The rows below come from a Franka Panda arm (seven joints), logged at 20 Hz.
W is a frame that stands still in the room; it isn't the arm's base.
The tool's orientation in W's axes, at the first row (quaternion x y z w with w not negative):
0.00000, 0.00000, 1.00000, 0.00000
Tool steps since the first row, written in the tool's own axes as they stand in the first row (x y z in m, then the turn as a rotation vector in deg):
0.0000, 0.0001, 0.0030, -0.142, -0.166, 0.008
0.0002, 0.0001, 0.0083, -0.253, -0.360, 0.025
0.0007, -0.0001, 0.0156, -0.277, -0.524, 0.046
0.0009, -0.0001, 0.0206, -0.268, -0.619, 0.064
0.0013, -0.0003, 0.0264, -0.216, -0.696, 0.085
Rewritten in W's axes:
0.0000, -0.0001, 0.0030, 0.142, 0.166, 0.008
-0.0002, -0.0001, 0.0083, 0.253, 0.360, 0.025
-0.0007, 0.0001, 0.0156, 0.277, 0.524, 0.046
-0.0009, 0.0001, 0.0206, 0.268, 0.619, 0.064
-0.0013, 0.0003, 0.0264, 0.216, 0.696, 0.085

